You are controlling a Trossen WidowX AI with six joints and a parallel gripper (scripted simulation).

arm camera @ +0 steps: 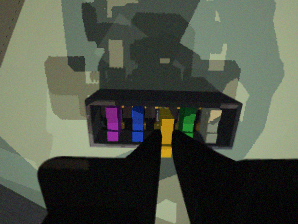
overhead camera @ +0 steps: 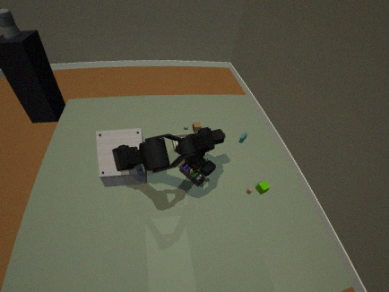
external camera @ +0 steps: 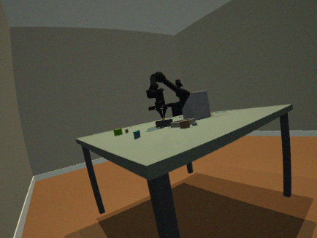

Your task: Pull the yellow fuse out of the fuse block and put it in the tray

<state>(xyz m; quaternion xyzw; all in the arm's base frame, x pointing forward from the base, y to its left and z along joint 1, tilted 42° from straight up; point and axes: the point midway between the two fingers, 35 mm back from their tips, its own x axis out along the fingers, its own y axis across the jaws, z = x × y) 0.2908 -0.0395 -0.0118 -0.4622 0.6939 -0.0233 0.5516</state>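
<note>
The green fuse is 10 mm ahead of my gripper tip, 20 mm to the right of it and 30 mm below it. Round my gripper tip: purple fuse 30 mm behind, 30 mm to the left, 30 mm below; blue fuse 10 mm behind, 20 mm to the left, 30 mm below; yellow fuse 10 mm below.
</note>
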